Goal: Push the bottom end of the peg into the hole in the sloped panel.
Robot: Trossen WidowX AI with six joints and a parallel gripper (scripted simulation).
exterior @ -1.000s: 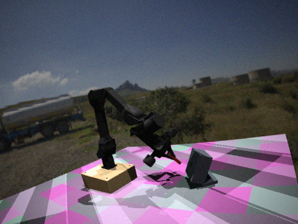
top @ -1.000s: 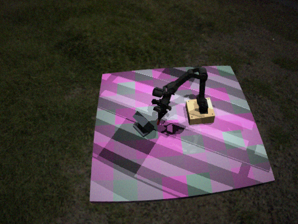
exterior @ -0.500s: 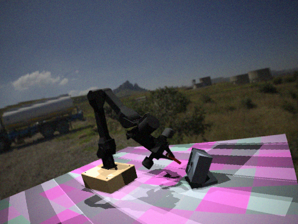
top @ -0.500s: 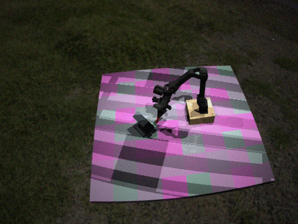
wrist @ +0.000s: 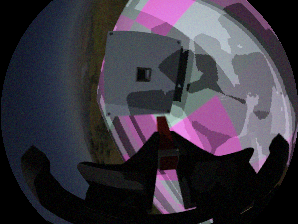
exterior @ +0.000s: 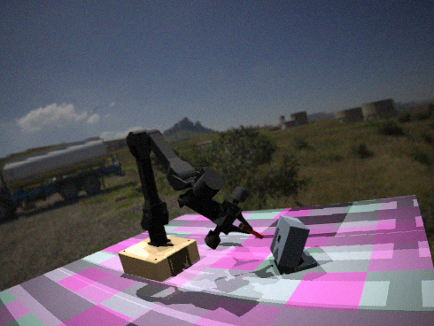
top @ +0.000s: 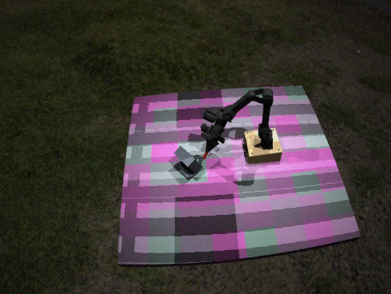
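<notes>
Right now my gripper tip is 100 mm short of the sloped grey panel, 20 mm to the right of it and 40 mm above it. From my gripper tip the other things lie so: peg: 10 mm behind, 10 mm to the right, 10 mm above; then dark foot: 120 mm ahead, 40 mm to the left, 100 mm below.
</notes>
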